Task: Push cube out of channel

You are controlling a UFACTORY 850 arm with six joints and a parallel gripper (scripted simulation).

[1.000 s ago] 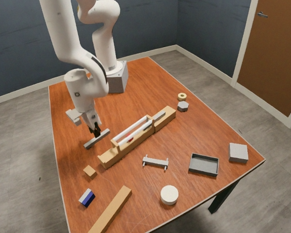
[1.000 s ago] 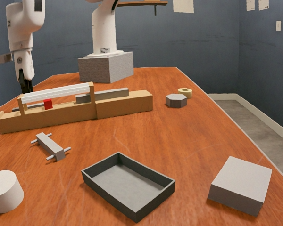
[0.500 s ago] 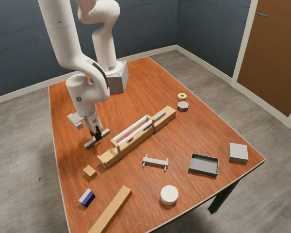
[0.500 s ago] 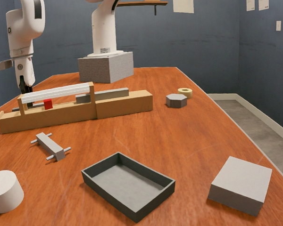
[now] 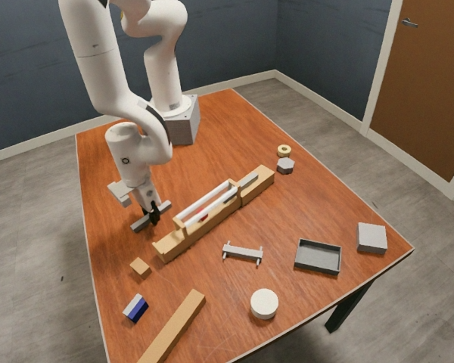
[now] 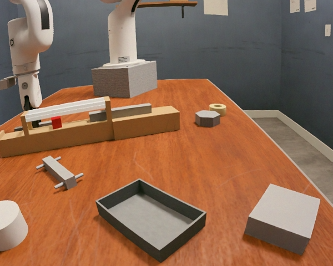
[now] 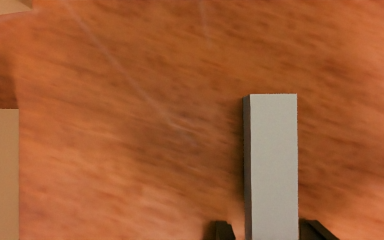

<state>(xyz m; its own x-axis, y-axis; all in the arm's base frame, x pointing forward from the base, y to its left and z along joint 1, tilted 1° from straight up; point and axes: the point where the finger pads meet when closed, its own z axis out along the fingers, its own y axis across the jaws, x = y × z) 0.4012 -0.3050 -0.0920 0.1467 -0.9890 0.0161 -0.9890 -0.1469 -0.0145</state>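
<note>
Now: the grey bar 10 mm below my hand. Round my hand: blue-white block 250 mm ahead, 170 mm to the right, 10 mm below; red cube 130 mm ahead, 110 mm to the left, 30 mm above; tan cube 160 mm ahead, 110 mm to the right, 10 mm below.
</note>
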